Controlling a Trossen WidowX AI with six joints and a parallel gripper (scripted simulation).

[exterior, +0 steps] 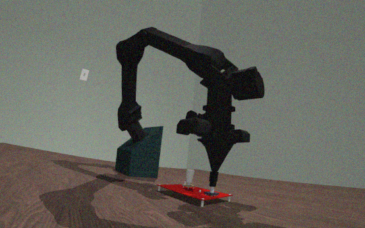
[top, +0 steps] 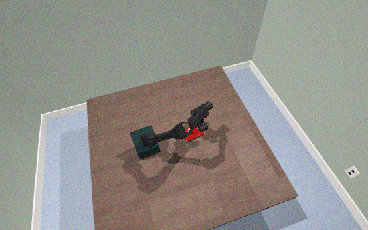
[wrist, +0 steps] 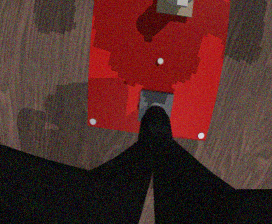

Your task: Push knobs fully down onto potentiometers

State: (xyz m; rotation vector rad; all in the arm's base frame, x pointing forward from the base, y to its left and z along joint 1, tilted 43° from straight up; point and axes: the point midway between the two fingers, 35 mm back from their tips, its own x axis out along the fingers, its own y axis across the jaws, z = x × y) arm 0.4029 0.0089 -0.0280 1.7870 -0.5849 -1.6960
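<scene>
Now: the black knob 2 cm below my gripper tip. The rest, counted from my gripper tip: white knob 8 cm behind, 1 cm to the right, 2 cm below.
</scene>
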